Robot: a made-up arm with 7 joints.
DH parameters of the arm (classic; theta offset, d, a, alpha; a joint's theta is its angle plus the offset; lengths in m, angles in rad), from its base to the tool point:
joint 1: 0 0.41 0 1.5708
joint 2: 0 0.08 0 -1.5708
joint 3: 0 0.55 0.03 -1.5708
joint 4: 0 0.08 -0.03 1.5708
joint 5: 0 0.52 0 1.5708
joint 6: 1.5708 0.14 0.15 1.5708
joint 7: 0 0.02 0 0
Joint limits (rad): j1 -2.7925..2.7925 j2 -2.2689..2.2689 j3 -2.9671..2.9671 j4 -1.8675..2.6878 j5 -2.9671..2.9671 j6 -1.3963..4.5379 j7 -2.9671..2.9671
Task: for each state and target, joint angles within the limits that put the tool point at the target. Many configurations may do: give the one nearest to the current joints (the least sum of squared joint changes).
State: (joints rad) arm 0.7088 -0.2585 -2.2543 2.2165 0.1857 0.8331 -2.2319
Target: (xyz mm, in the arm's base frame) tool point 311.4 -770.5 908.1
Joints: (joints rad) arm 1.0424 0.2510 -2.0534 1.6625 -0.0157 0.7377 -2.2319
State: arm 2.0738 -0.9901 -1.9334 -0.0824 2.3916 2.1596 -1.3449
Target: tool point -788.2 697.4 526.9
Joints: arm 2.5592 -1.3809 -1.8745 -0.3234 2.4552 2.0687 -1.3449
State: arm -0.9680 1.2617 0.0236 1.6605 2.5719 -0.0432 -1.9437
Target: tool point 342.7 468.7 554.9
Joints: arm -0.9953 1.5759 0.9965 2.0838 2.5502 -0.1004 -1.9437
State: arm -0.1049 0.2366 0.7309 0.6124 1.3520 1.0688 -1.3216
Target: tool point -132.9 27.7 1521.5
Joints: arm -0.0244 0.4140 0.5673 0.4173 1.2565 1.1602 -1.3216
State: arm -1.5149 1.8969 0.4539 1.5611 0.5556 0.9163 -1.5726
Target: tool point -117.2 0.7 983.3
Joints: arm -1.3802 1.3080 0.0991 2.2250 0.7184 0.8243 -1.5726
